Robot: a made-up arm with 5 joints.
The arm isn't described. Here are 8 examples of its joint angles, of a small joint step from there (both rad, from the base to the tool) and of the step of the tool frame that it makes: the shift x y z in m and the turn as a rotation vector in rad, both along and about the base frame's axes.
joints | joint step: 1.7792 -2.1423 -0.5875 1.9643 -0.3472 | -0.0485 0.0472 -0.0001 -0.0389 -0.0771
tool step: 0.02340 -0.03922 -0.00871 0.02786 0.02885 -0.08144
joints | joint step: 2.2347 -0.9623 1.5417 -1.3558 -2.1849 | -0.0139 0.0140 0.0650 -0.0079 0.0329
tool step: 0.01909 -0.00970 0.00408 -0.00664 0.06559 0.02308
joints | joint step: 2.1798 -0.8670 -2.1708 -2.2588 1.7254 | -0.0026 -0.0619 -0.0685 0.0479 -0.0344
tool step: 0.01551 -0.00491 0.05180 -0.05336 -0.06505 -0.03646
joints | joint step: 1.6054 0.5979 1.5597 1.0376 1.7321 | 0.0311 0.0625 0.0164 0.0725 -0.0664
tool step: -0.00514 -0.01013 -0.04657 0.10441 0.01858 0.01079
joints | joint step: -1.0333 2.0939 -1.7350 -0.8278 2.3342 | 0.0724 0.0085 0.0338 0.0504 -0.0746
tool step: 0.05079 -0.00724 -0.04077 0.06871 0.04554 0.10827
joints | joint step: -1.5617 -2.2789 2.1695 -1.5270 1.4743 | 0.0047 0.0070 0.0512 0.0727 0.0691
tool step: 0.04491 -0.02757 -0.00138 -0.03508 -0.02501 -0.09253
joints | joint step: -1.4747 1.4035 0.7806 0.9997 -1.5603 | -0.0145 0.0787 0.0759 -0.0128 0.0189
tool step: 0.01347 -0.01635 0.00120 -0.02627 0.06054 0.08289
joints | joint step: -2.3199 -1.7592 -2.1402 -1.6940 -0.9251 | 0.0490 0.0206 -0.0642 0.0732 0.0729
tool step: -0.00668 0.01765 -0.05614 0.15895 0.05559 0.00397
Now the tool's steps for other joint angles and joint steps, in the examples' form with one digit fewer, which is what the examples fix.
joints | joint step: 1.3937 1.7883 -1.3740 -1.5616 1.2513 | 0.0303 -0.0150 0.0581 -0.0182 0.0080
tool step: -0.0029 -0.0015 -0.0054 0.0066 -0.0486 0.0393
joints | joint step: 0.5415 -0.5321 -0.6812 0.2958 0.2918 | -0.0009 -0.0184 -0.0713 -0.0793 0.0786
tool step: -0.0344 0.0044 -0.0223 -0.1031 0.0136 0.1434
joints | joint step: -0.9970 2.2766 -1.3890 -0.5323 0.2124 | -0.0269 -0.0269 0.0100 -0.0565 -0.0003
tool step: -0.0197 -0.0200 0.0002 -0.0414 0.0449 -0.0692
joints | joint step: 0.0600 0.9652 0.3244 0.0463 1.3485 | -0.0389 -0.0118 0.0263 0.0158 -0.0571
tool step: -0.0196 0.0024 0.0151 0.0220 0.0117 0.0596
